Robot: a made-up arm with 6 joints. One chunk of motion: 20 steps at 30 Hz.
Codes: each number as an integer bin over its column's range. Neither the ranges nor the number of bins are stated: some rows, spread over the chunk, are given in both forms.
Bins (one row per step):
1: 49 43 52 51 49 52
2: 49 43 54 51 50 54
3: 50 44 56 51 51 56
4: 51 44 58 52 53 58
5: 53 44 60 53 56 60
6: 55 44 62 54 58 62
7: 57 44 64 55 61 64
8: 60 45 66 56 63 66
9: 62 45 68 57 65 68
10: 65 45 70 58 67 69
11: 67 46 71 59 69 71
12: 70 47 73 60 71 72
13: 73 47 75 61 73 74
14: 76 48 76 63 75 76
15: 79 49 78 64 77 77
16: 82 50 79 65 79 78
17: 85 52 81 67 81 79
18: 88 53 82 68 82 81
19: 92 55 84 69 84 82
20: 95 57 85 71 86 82
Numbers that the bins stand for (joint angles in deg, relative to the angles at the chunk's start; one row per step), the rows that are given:
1: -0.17 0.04 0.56 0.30 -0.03 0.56
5: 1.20 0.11 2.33 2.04 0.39 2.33
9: 4.29 0.18 4.11 5.52 0.94 4.11
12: 7.04 0.32 5.22 8.12 1.30 5.00
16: 11.16 0.54 6.56 12.46 1.79 6.33
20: 15.63 1.03 7.89 17.68 2.21 7.22
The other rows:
2: -0.17 0.04 1.00 0.30 0.03 1.00
3: 0.17 0.11 1.44 0.30 0.09 1.44
4: 0.52 0.11 1.89 1.17 0.21 1.89
6: 1.89 0.11 2.78 2.91 0.52 2.78
7: 2.58 0.11 3.22 3.78 0.70 3.22
8: 3.61 0.18 3.67 4.65 0.82 3.67
10: 5.32 0.18 4.56 6.38 1.06 4.33
11: 6.01 0.25 4.78 7.25 1.18 4.78
13: 8.07 0.32 5.67 8.99 1.42 5.44
14: 9.10 0.39 5.89 10.73 1.55 5.89
15: 10.13 0.46 6.33 11.60 1.67 6.11
17: 12.19 0.68 7.00 14.20 1.91 6.56
18: 13.22 0.75 7.22 15.07 1.97 7.00
19: 14.60 0.89 7.67 15.94 2.09 7.22

